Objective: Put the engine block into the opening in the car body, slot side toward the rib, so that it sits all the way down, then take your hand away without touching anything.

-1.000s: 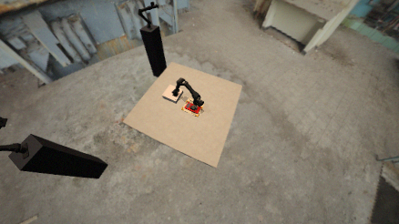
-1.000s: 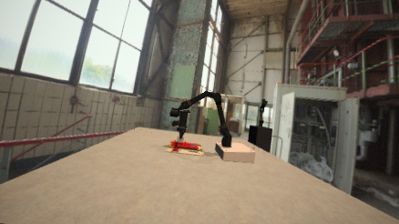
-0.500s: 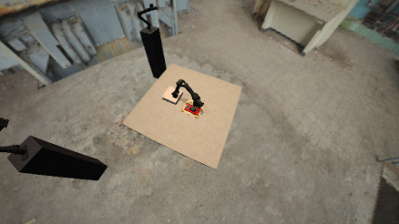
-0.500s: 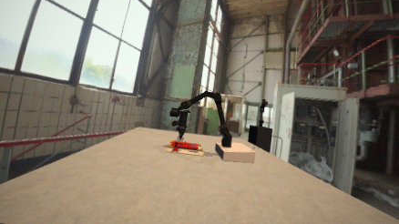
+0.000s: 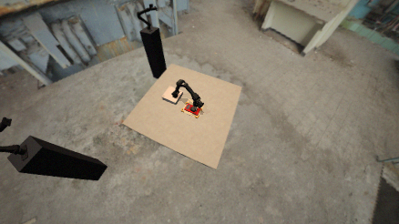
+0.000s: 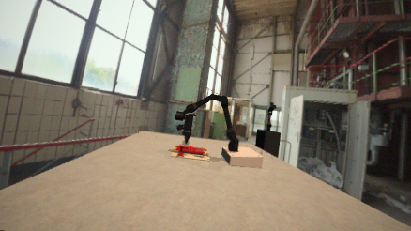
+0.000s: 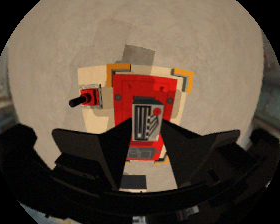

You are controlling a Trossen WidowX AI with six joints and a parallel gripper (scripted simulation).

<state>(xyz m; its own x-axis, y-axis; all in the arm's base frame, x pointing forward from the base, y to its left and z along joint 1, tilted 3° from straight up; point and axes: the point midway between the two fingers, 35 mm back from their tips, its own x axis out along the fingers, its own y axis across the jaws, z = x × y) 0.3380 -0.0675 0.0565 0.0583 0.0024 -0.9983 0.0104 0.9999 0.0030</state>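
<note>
Now: the grey engine block 10 mm below my gripper tip.
</note>
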